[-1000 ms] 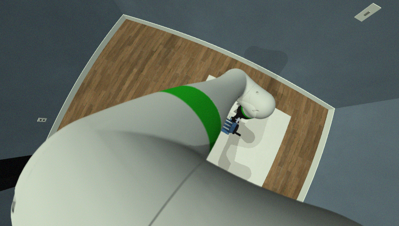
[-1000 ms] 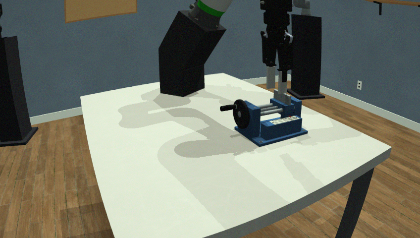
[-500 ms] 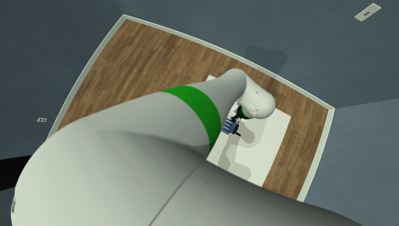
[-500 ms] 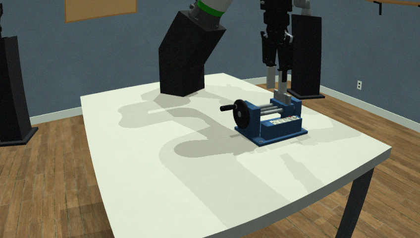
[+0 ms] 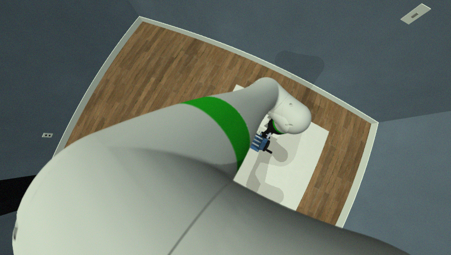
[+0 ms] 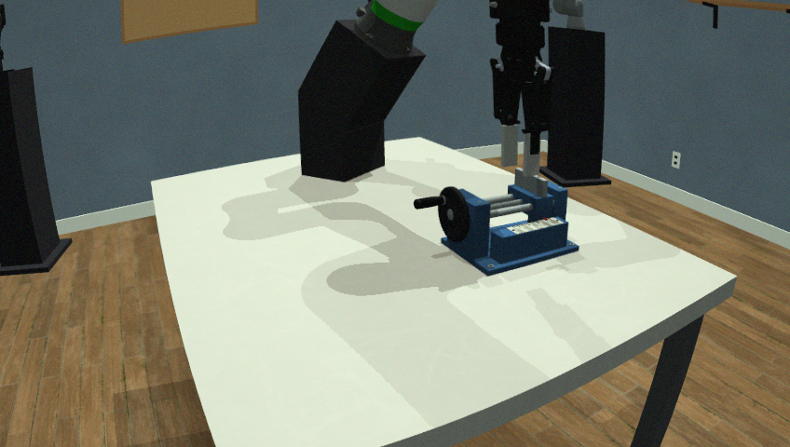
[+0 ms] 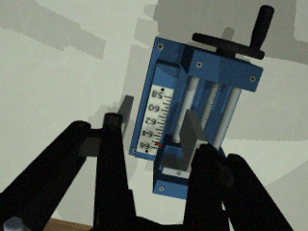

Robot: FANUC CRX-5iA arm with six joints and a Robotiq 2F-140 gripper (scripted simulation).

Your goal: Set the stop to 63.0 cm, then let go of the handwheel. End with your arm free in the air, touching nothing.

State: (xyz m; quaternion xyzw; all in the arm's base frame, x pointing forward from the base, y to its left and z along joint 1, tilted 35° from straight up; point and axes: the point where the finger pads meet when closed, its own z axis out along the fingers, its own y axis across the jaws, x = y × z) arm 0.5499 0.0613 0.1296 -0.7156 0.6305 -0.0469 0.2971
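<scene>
My gripper is now 11 cm to the left of the handwheel, 10 cm above it and 6 cm past it. Round my hand: stop block 10 cm below, 7 cm behind, 6 cm to the left.
</scene>
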